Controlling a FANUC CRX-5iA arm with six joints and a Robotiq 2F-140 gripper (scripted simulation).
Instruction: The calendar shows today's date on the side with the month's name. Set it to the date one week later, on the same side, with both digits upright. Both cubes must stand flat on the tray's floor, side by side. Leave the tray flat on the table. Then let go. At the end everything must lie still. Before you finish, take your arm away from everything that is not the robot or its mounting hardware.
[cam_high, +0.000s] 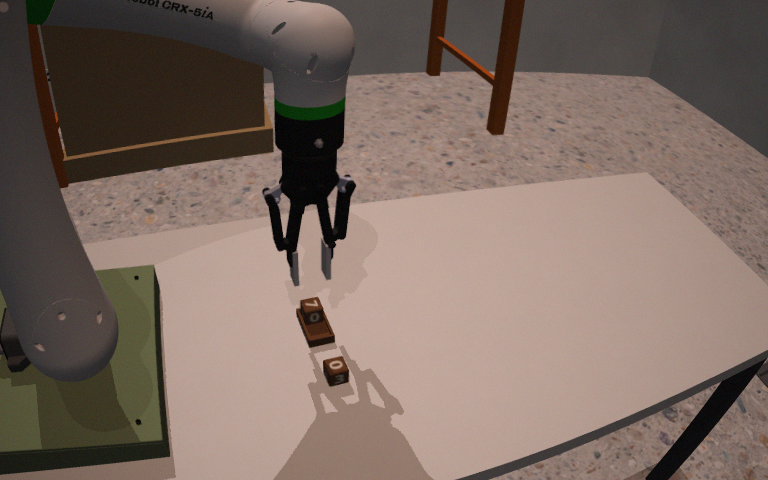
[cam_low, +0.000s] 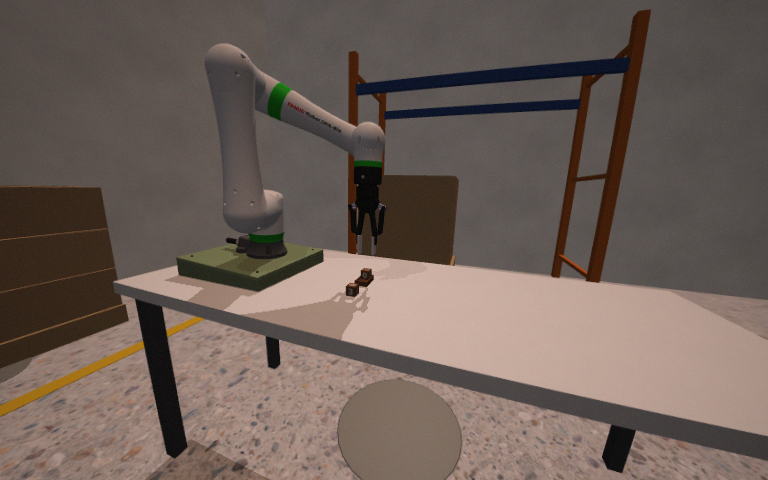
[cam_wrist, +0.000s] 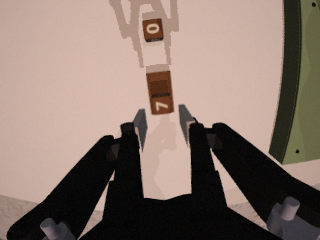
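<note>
The brown tray lies 120 mm below my hand and 20 mm to the right of it.
</note>
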